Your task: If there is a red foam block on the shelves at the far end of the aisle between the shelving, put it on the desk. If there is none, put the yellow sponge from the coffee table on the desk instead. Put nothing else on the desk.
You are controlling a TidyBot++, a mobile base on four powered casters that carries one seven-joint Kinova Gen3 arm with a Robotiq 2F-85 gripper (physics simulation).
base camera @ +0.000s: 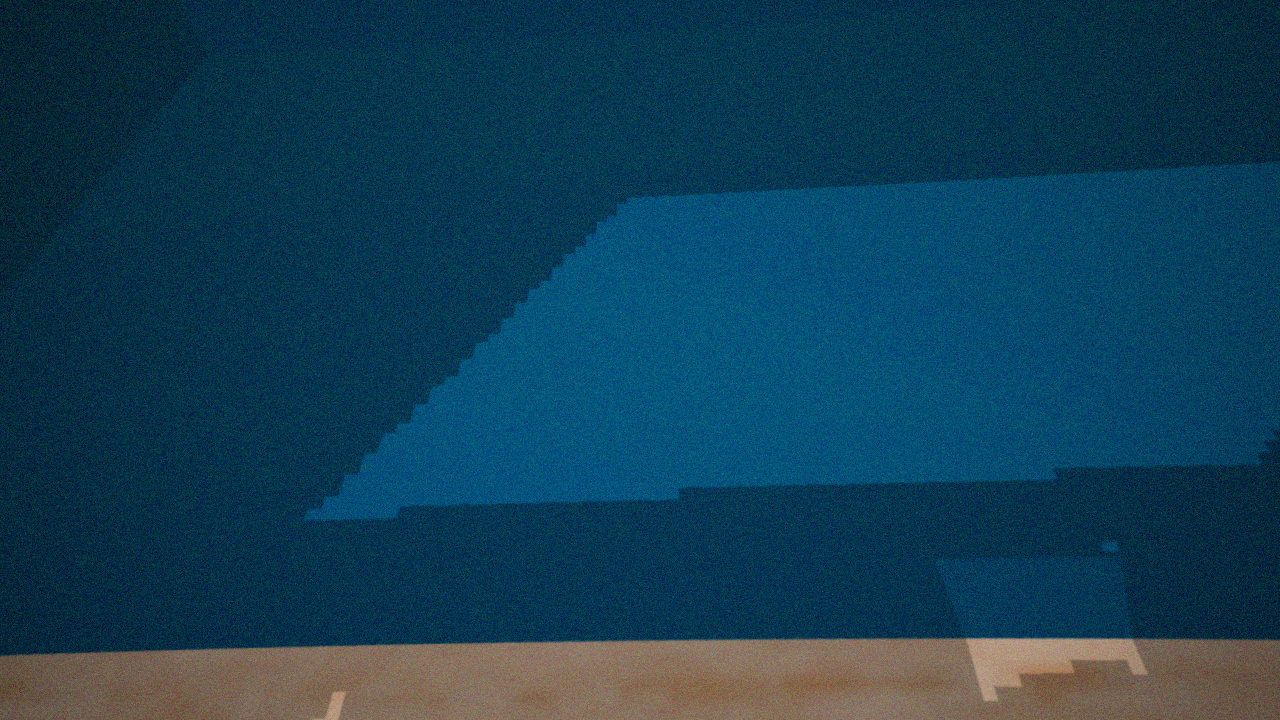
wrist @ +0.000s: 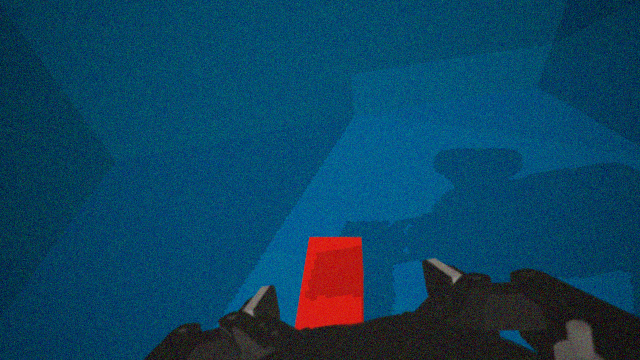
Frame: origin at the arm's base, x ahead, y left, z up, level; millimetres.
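Seen in the pictures: gripper, fingertip midpoint: (wrist: 350,289).
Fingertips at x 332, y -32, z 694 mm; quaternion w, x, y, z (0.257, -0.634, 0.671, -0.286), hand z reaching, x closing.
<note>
A point is followed by its place in that frame.
A red block (wrist: 336,280) @[x 361, y -25, z 654 mm] stands on a blue shelf surface (wrist: 390,165) @[x 546, y -135, z 594 mm] in the wrist view, below the middle. Its lower end is hidden behind the gripper body, and a shadow lies across its top. My gripper (wrist: 350,289) @[x 332, y -32, z 694 mm] is open, with nothing held. Its left fingertip shows left of the block and its right fingertip to the right, with a gap on each side. How far the fingers are above the block is hard to tell. The gripper and the block do not show in the base camera view. The desk, the coffee table and the yellow sponge do not show in either view.
Blue shelving walls (wrist: 200,200) @[x 556, y 143, z 594 mm] rise to the left of the block in the wrist view. The arm's shadow falls on the shelf to the right. In the base camera view a large blue panel (base camera: 805,340) @[x 364, y -67, z -320 mm] fills most of the view, above a strip of brown floor (base camera: 537,685) @[x 238, y 67, z -397 mm].
</note>
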